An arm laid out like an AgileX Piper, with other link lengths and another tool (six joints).
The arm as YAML. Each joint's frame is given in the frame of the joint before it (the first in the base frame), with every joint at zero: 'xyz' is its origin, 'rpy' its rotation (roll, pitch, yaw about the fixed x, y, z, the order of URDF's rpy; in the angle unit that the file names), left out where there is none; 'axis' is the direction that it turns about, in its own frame. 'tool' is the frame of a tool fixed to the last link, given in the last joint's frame.
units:
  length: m
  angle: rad
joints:
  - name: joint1
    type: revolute
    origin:
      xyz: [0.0, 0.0, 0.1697]
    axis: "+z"
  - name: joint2
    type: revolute
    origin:
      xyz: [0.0, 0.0, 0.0]
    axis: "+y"
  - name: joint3
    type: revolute
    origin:
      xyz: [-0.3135, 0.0, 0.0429]
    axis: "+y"
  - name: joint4
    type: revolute
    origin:
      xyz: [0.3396, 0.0, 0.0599]
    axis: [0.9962, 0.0, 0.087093]
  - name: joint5
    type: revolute
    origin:
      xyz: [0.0, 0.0, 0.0]
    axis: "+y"
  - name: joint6
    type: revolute
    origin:
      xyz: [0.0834, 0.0, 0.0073]
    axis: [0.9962, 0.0, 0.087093]
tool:
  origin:
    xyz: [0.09, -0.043, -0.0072]
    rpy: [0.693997, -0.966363, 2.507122]
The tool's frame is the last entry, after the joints.
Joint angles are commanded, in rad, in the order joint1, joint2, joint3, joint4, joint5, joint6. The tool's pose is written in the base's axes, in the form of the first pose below.
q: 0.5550, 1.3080, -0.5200, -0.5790, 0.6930, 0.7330
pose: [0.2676 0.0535 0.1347], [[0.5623 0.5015 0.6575], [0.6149 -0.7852 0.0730], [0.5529 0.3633 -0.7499]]
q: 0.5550, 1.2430, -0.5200, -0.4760, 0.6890, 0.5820
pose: [0.2651 0.0612 0.1467], [[0.5185 0.5614 0.6450], [0.6293 -0.7612 0.1567], [0.5789 0.3246 -0.7480]]
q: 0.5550, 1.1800, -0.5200, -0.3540, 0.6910, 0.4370
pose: [0.2598 0.0702 0.1572], [[0.4843 0.6115 0.6256], [0.6251 -0.7422 0.2415], [0.6121 0.2741 -0.7418]]
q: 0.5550, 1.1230, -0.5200, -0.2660, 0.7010, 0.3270
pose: [0.2552 0.0764 0.1681], [[0.4494 0.6496 0.6133], [0.6220 -0.7203 0.3071], [0.6412 0.2435 -0.7277]]
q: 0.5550, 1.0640, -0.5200, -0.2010, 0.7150, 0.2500
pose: [0.2505 0.0805 0.1803], [[0.4170 0.6727 0.6113], [0.6113 -0.7052 0.3590], [0.6726 0.2240 -0.7053]]
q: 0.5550, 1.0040, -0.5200, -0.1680, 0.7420, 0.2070
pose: [0.2450 0.0803 0.1932], [[0.3917 0.6831 0.6164], [0.6035 -0.6964 0.3883], [0.6945 0.2199 -0.6851]]
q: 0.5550, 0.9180, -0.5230, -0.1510, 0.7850, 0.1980
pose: [0.2365 0.0765 0.2125], [[0.3703 0.6727 0.6406], [0.5790 -0.7064 0.4071], [0.7264 0.2201 -0.6511]]
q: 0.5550, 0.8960, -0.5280, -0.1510, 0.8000, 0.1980
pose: [0.2346 0.0751 0.2189], [[0.3638 0.6688 0.6484], [0.5739 -0.7092 0.4095], [0.7337 0.2232 -0.6418]]
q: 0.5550, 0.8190, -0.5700, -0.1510, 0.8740, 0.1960
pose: [0.2281 0.0697 0.2495], [[0.3386 0.6530 0.6775], [0.5550 -0.7200 0.4166], [0.7598 0.2349 -0.6062]]
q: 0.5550, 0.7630, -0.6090, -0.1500, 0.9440, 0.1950
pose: [0.2200 0.0637 0.2734], [[0.3269 0.6407 0.6947], [0.5418 -0.7294 0.4177], [0.7743 0.2399 -0.5856]]
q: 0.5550, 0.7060, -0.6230, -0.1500, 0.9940, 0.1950
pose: [0.2098 0.0567 0.2879], [[0.3165 0.6307 0.7085], [0.5307 -0.7368 0.4189], [0.7862 0.2434 -0.5680]]
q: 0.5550, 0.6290, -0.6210, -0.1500, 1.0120, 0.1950
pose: [0.1992 0.0499 0.3011], [[0.2790 0.6167 0.7361], [0.5057 -0.7460 0.4334], [0.8164 0.2513 -0.5200]]
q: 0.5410, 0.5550, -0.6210, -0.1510, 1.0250, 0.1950
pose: [0.1896 0.0406 0.3141], [[0.2432 0.5912 0.7690], [0.4756 -0.7636 0.4367], [0.8454 0.2595 -0.4668]]
